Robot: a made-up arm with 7 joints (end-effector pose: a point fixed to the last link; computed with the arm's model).
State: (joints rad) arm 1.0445 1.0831 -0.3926 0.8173 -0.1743 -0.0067 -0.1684
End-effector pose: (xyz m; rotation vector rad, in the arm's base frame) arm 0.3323 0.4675 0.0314 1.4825 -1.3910 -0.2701
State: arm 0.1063 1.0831 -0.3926 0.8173 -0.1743 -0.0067 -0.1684
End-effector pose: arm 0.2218 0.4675 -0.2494 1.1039 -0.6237 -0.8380
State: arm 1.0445 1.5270 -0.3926 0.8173 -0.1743 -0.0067 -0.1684
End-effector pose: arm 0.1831 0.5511 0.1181 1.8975 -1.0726 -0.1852
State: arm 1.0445 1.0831 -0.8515 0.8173 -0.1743 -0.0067 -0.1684
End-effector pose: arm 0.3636 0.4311 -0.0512 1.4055 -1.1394 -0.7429
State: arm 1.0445 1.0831 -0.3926 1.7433 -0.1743 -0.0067 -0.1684
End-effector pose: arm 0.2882 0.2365 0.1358 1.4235 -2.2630 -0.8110
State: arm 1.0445 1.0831 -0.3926 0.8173 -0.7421 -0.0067 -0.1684
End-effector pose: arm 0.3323 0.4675 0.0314 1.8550 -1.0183 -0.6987
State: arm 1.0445 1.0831 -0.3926 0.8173 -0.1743 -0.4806 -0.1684
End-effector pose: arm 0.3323 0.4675 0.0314 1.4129 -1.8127 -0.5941
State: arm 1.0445 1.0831 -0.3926 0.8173 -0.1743 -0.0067 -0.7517
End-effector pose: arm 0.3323 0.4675 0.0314 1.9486 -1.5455 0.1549
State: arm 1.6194 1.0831 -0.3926 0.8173 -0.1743 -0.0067 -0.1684
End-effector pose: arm 0.2618 0.4675 0.2070 1.6311 -1.8364 0.1756
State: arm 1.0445 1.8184 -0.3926 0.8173 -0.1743 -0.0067 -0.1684
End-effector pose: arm 0.0741 0.5617 0.1814 2.1443 -0.8287 -0.1223
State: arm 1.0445 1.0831 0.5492 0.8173 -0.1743 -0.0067 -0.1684
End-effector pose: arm 0.1797 0.5565 0.1028 1.4530 -1.7551 0.7992
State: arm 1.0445 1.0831 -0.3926 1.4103 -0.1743 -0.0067 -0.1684
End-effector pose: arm 0.3273 0.3208 0.1136 1.4760 -1.9510 -0.6056
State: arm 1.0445 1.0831 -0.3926 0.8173 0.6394 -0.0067 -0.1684
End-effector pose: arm 0.3323 0.4675 0.0314 0.8264 -1.7452 0.3340
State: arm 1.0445 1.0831 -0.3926 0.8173 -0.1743 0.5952 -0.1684
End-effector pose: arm 0.3323 0.4675 0.0314 1.4756 -0.8409 0.1071
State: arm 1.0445 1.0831 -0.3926 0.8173 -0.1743 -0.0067 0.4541
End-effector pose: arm 0.3323 0.4675 0.0314 0.9629 -1.1605 -0.6385
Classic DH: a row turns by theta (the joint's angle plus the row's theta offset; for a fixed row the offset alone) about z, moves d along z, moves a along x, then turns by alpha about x. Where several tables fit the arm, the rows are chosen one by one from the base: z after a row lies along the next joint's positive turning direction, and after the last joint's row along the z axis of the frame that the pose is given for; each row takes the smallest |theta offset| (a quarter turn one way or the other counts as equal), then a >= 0, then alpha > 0; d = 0 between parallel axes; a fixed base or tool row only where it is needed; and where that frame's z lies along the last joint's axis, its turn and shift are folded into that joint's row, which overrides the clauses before.
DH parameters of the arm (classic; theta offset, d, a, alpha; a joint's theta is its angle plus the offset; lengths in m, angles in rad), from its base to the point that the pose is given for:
base (fixed): 0 0 0 1.5708
joint 1: 1.5708 -0.127 0 1.5708
joint 2: 1.5708 0 0 1.5708
joint 3: 1.5708 -0.231 0 1.5708
joint 4: 0 0 0 -1.5708
joint 5: 0 -0.288 0 -1.5708
joint 6: -1.5708 0 0 1.5708
joint 7: 1.5708 0 0 1.5708
tool (fixed): -1.5708 0 0 0

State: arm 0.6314 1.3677 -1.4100 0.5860 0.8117 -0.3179 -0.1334
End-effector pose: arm 0.1676 0.5566 -0.1859 1.0206 -0.7421 -0.4635
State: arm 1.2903 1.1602 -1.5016 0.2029 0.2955 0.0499 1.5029
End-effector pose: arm 0.2489 0.5743 -0.0675 -0.1166 -0.0978 -0.5328
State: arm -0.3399 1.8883 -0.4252 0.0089 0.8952 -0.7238 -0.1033
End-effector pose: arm 0.0559 0.6204 0.1510 1.8769 -0.7557 -0.6514
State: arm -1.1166 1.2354 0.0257 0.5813 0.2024 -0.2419 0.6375
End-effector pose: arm -0.0667 0.5738 -0.2085 0.1705 0.3843 -0.7253
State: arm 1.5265 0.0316 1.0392 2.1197 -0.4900 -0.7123 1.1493
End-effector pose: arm 0.0794 0.3412 0.1211 -1.9426 2.3815 0.2393
